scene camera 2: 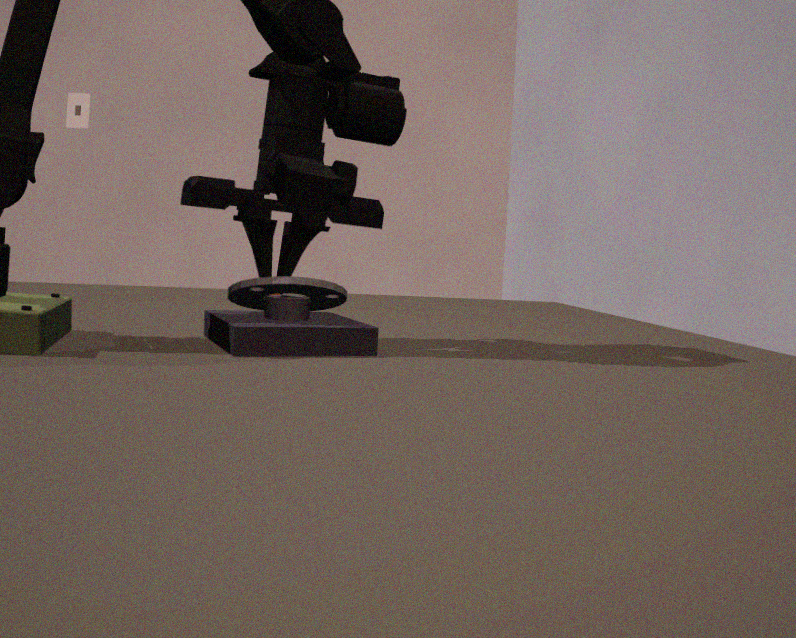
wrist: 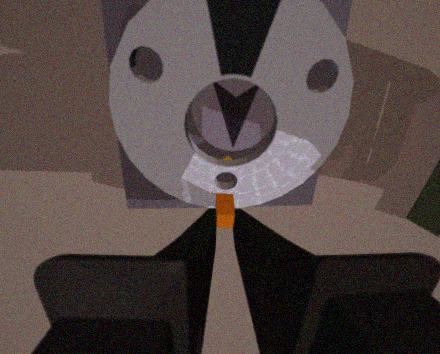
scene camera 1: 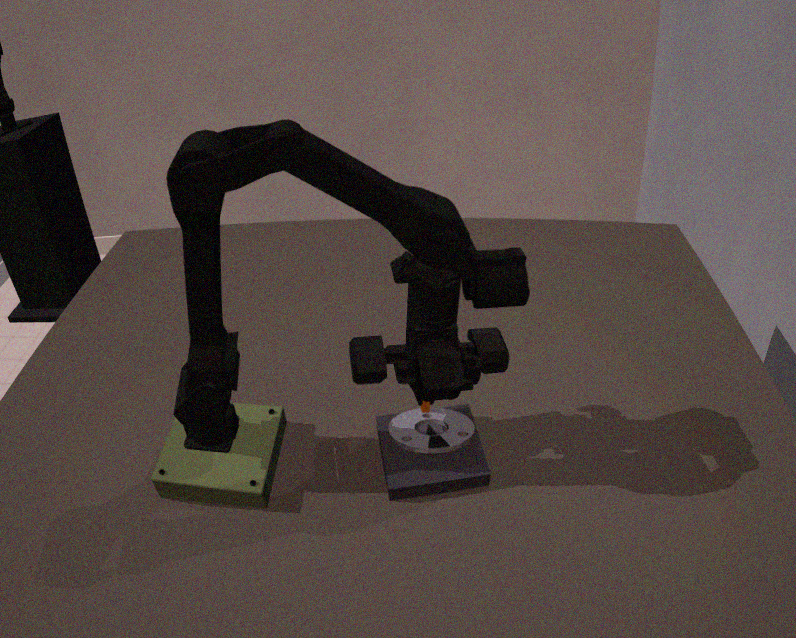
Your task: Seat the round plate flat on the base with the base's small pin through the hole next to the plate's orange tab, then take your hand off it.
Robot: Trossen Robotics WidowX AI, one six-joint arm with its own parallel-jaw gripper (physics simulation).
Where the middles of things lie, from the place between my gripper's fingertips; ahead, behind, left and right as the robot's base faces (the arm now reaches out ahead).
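Scene:
With the round plate [scene camera 1: 461,429] as my reference, my gripper is 1 cm short of it and 5 cm to the left of it. I find the round hub [wrist: 231,114] 1 cm ahead of my hand, 6 cm to the right of it and 1 cm below it. The dark square base [scene camera 2: 240,333] is 3 cm below my hand, and it too is 6 cm to the right of my hand and 1 cm ahead of it.

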